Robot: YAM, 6 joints.
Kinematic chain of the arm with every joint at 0, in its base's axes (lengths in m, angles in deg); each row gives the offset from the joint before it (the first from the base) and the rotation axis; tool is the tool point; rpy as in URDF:
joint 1: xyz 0 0 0.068 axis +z
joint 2: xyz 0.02 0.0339 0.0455 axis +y
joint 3: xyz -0.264 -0.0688 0 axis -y
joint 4: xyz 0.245 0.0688 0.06 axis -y
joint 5: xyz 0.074 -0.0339 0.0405 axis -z
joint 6: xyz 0.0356 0 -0.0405 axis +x
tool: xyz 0 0 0 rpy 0 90 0
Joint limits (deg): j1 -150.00..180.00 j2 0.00..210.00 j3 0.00..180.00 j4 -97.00..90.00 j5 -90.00..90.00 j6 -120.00..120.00
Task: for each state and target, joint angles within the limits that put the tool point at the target. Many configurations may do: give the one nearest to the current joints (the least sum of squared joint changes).
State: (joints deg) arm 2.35 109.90 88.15 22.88 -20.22 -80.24
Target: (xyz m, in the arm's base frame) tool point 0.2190 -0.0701 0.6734
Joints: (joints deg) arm -19.89 91.72 129.25 28.50 -13.95 -80.24
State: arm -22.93 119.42 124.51 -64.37 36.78 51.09
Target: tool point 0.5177 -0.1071 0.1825
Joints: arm -9.51 143.16 130.27 -51.43 34.41 51.09
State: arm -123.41 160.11 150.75 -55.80 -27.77 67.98
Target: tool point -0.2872 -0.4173 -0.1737
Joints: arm -126.25 192.52 149.27 -41.85 -25.24 67.98
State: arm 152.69 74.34 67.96 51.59 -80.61 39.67
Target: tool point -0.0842 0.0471 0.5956
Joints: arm 129.86 60.92 89.27 53.82 -75.33 39.67
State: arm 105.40 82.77 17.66 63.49 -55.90 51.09
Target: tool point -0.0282 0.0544 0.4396
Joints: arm 91.28 34.62 39.29 77.67 -49.27 51.09
